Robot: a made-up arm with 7 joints. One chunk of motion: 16 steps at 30 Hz.
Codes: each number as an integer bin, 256 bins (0 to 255) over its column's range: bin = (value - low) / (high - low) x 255, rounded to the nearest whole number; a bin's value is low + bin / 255 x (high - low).
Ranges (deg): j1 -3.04..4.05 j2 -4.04..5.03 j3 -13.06..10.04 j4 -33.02..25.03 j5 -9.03..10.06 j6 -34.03..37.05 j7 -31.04..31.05
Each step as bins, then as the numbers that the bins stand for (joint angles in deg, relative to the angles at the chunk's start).
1 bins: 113 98 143 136 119 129 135
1 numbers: 0.10 -0.55 -0.11 -2.06 -0.12 1.93 1.83
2 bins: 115 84 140 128 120 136 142
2 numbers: 0.16 -1.05 -0.38 -3.88 -0.05 3.88 3.54
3 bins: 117 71 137 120 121 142 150
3 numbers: 0.21 -1.51 -0.65 -5.70 0.03 5.55 5.48
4 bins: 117 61 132 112 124 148 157
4 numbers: 0.21 -1.87 -1.10 -7.52 0.25 7.22 7.19
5 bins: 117 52 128 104 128 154 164
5 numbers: 0.21 -2.19 -1.46 -9.34 0.55 8.90 8.89
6 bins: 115 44 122 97 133 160 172
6 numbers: 0.16 -2.47 -2.01 -10.94 0.93 10.57 10.84
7 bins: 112 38 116 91 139 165 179
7 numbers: 0.07 -2.69 -2.55 -12.30 1.38 11.96 12.54
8 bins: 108 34 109 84 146 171 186
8 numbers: -0.04 -2.83 -3.19 -13.90 1.90 13.64 14.25
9 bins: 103 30 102 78 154 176 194
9 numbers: -0.18 -2.97 -3.82 -15.26 2.50 15.03 16.20
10 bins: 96 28 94 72 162 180 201
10 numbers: -0.37 -3.04 -4.54 -16.63 3.10 16.14 17.90
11 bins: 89 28 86 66 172 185 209
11 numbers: -0.57 -3.04 -5.27 -18.00 3.85 17.54 19.85
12 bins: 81 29 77 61 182 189 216
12 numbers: -0.79 -3.01 -6.08 -19.13 4.60 18.65 21.55
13 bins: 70 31 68 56 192 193 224
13 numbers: -1.09 -2.94 -6.90 -20.27 5.34 19.77 23.50
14 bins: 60 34 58 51 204 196 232
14 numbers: -1.37 -2.83 -7.81 -21.41 6.24 20.60 25.45
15 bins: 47 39 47 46 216 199 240
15 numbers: -1.73 -2.65 -8.80 -22.55 7.14 21.44 27.40
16 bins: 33 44 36 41 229 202 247
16 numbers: -2.12 -2.47 -9.80 -23.69 8.11 22.28 29.10
